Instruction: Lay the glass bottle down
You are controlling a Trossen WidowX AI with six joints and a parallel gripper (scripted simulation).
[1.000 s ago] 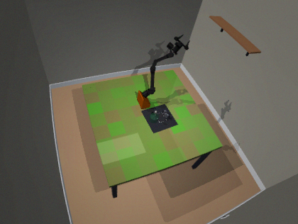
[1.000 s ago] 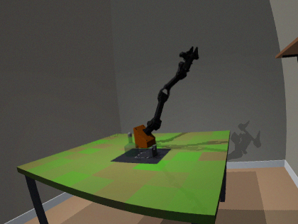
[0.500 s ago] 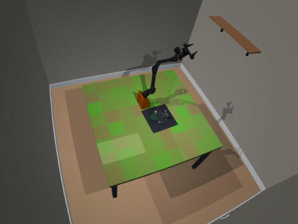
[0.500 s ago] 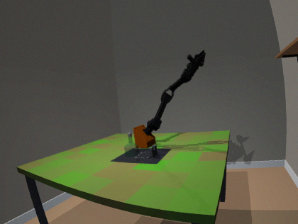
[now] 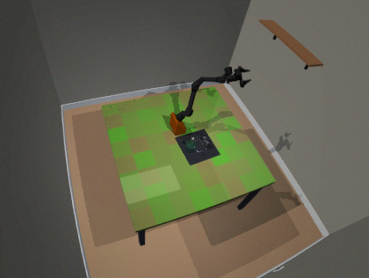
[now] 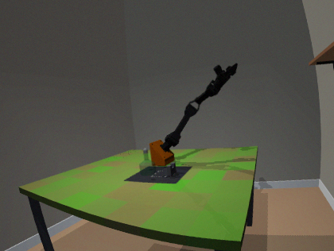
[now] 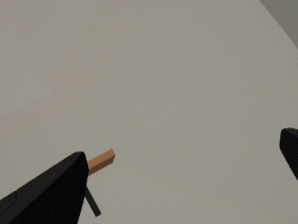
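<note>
The green glass bottle is 53 cm to the right of my gripper tip, 51 cm below it and 26 cm ahead of it. The rest, counted from my gripper tip: dark mat (60 cm below, 46 cm to the right, 24 cm ahead).
</note>
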